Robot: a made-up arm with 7 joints.
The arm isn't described. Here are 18 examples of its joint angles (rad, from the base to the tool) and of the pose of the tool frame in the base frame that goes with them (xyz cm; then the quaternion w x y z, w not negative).
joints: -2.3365 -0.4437 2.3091 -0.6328 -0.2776 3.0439 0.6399
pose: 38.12 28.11 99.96 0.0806 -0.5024 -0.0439 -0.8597
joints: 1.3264 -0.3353 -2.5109 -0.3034 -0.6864 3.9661 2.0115
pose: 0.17 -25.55 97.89 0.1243 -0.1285 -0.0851 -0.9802
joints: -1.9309 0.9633 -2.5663 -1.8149 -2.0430 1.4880 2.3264
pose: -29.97 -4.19 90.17 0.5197 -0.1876 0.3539 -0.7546
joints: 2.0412 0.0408 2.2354 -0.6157 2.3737 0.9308 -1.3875
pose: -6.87 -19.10 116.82 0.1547 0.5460 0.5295 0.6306
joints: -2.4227 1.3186 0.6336 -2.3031 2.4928 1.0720 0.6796
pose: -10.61 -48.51 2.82 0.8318 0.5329 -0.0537 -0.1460
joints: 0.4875 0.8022 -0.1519 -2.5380 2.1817 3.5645 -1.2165
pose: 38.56 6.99 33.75 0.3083 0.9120 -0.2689 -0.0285
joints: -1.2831 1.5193 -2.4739 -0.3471 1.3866 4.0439 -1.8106
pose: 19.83 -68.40 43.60 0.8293 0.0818 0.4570 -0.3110
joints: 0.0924 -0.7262 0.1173 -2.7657 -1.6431 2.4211 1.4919
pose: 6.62 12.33 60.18 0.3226 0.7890 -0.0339 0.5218
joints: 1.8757 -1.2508 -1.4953 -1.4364 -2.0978 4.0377 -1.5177
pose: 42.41 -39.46 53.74 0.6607 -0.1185 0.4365 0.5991
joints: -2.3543 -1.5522 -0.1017 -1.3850 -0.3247 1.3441 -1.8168
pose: 38.80 46.99 77.21 0.5558 0.6509 -0.3549 -0.3761
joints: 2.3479 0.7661 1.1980 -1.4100 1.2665 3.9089 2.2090
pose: -56.55 22.98 60.97 0.1338 0.6816 -0.4682 -0.5461
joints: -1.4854 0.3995 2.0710 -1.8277 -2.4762 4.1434 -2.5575
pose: 23.55 -0.51 78.19 0.5063 -0.8491 0.1249 0.0834
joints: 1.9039 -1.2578 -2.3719 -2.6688 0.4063 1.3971 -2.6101
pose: 28.84 -14.20 12.37 0.8533 -0.0740 -0.3215 -0.4038
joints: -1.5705 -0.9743 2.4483 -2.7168 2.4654 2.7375 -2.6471
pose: 18.78 22.96 28.85 0.1570 0.8046 0.5717 0.0323
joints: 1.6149 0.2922 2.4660 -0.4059 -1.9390 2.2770 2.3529
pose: -8.06 4.71 116.97 0.7050 -0.4715 -0.0622 0.5261
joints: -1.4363 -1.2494 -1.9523 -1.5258 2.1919 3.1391 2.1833
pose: -39.54 51.15 22.94 0.5376 0.2650 -0.7733 -0.2069
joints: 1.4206 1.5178 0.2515 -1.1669 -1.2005 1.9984 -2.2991
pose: -3.37 76.50 -7.76 0.1824 -0.6460 0.6624 -0.3326
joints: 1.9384 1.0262 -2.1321 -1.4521 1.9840 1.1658 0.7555
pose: 24.32 54.99 79.74 0.4017 -0.9046 0.0514 0.1331
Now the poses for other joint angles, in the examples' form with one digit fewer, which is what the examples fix.
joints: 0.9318 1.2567 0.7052 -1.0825 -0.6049 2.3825 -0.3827
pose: 27.8 82.4 29.7 0.145 -0.566 -0.808 -0.075
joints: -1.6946 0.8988 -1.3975 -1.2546 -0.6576 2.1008 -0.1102
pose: -49.2 -58.0 65.1 0.251 0.274 -0.649 -0.664
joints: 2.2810 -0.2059 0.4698 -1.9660 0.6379 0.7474 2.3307
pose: -36.5 5.7 71.0 0.483 0.806 0.242 0.241
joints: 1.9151 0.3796 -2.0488 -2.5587 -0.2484 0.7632 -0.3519
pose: 25.1 1.8 51.4 0.048 0.664 -0.058 -0.744
